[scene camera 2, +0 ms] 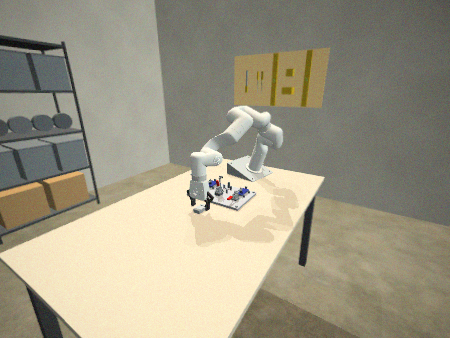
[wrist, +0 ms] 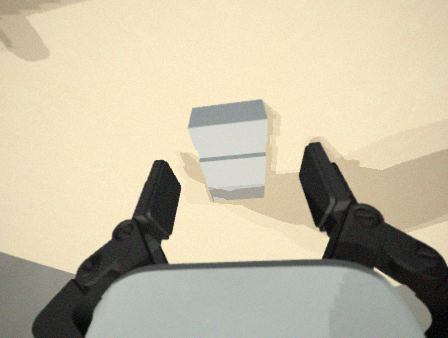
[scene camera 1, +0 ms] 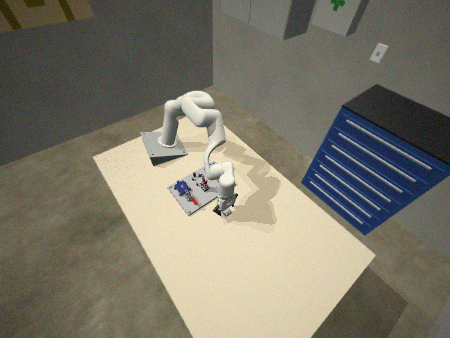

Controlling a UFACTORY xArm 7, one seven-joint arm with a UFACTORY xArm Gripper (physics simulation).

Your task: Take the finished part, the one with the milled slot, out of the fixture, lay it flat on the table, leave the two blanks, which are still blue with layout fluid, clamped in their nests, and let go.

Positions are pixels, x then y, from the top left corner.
Scene:
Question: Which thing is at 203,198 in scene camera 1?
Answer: A fixture plate.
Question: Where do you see a finished part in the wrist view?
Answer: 230,138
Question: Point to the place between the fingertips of my gripper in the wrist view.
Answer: At 235,166

